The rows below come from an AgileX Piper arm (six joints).
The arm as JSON. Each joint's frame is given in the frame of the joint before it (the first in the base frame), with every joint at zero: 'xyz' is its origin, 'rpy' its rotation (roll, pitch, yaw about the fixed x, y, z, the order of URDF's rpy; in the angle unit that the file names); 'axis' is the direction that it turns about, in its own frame. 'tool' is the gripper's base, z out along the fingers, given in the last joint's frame.
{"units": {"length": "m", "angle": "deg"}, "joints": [
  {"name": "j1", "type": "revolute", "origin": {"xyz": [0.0, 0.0, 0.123], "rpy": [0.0, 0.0, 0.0]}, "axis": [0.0, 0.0, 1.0]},
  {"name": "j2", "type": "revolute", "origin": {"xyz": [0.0, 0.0, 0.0], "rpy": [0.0, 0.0, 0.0]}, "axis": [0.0, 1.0, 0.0]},
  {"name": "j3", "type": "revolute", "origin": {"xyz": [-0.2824, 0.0, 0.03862], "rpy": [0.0, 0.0, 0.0]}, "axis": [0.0, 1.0, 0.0]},
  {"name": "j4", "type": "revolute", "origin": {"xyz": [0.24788, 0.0, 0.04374], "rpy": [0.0, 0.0, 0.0]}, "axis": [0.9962, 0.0, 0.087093]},
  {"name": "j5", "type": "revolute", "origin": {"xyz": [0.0, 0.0, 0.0], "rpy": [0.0, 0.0, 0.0]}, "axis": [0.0, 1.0, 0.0]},
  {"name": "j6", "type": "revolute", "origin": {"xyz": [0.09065, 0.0, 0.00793], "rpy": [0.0, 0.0, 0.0]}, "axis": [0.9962, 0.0, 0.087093]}
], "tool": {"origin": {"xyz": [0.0, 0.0, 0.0], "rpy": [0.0, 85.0, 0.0]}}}
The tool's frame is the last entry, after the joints.
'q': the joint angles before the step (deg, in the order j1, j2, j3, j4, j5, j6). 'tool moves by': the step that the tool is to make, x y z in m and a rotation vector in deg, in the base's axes. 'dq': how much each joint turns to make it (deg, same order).
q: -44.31, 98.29, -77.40, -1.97, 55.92, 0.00
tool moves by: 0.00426, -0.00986, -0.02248, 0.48, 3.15, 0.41
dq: -0.24, 3.68, 0.01, -1.97, -1.10, 0.00
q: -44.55, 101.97, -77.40, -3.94, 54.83, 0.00
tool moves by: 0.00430, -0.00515, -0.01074, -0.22, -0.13, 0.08
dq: -0.10, 1.81, 0.00, -0.12, -2.07, 0.00
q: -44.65, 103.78, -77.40, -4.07, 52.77, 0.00
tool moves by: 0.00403, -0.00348, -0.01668, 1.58, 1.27, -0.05
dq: 0.00, 2.59, 0.00, 0.23, -0.58, 0.00
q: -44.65, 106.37, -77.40, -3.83, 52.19, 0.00
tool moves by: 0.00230, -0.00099, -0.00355, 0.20, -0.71, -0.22
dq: 0.00, 0.58, 0.01, 0.68, -0.96, 0.00
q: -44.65, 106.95, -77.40, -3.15, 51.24, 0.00
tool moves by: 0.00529, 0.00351, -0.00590, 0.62, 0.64, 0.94
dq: 0.94, 0.89, 0.00, 0.00, 0.00, 0.00
